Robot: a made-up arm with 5 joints.
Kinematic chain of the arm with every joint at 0, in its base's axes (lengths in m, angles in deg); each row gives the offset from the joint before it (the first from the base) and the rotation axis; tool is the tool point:
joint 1: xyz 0 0 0.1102 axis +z
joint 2: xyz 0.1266 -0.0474 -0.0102 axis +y
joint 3: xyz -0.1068 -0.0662 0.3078 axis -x
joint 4: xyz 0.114 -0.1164 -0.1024 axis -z
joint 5: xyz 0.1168 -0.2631 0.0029 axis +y
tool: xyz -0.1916 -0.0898 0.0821
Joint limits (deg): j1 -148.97..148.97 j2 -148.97..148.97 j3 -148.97..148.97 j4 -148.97..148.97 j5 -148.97..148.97
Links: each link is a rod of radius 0.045 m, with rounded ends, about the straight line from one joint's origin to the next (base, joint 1, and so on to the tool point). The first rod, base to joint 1, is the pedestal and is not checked.
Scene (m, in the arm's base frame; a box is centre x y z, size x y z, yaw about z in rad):
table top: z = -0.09
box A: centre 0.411 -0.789 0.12 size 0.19 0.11 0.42 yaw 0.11
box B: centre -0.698 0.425 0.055 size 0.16 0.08 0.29 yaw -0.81
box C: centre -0.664 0.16 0.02 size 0.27 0.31 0.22 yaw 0
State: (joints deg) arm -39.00 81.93 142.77 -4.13 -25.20
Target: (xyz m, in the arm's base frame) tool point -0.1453 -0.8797 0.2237
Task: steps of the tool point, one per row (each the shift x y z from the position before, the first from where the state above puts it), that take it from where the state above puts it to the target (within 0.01 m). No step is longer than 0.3 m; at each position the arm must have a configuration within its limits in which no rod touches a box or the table.
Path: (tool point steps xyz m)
1: -0.1016 -0.1324 0.1533
2: -0.1542 -0.0777 0.1516
3: -0.1865 -0.0089 0.1350
4: -0.0938 -0.1678 -0.1351
5: -0.1582 -0.1136 -0.1596
6: -0.1923 -0.0364 -0.1750

